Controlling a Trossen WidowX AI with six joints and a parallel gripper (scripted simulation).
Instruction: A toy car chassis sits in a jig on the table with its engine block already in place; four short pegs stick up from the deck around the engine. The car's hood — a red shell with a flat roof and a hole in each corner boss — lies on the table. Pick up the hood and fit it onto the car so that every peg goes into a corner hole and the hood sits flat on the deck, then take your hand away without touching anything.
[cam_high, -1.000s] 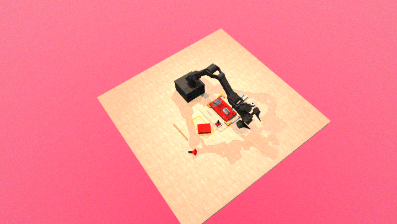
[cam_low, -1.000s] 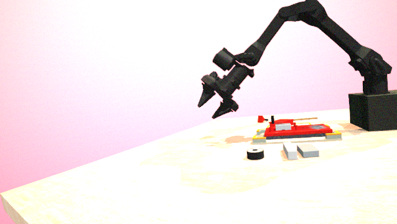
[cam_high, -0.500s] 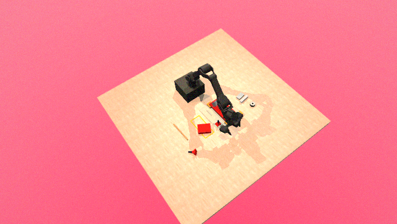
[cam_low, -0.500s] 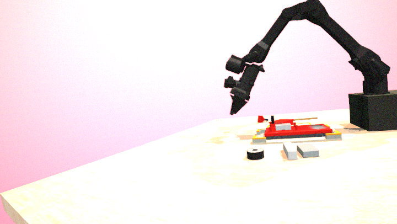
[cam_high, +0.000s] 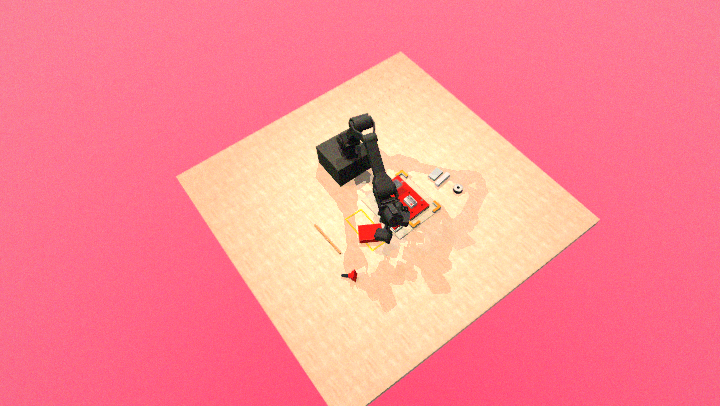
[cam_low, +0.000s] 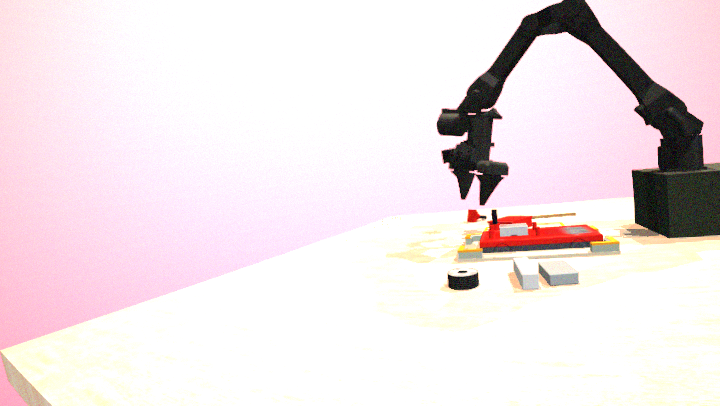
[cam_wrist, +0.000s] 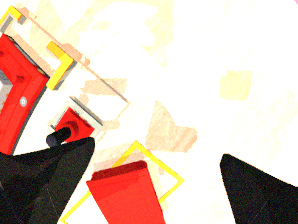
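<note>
My gripper tip is 70 mm past the red hood, 60 mm to the left of it and 60 mm above it. Also, from my gripper tip: wooden stick (230 mm to the right, 130 mm behind, 70 mm below); then grey engine block (160 mm to the left, 130 mm behind, 50 mm below).
</note>
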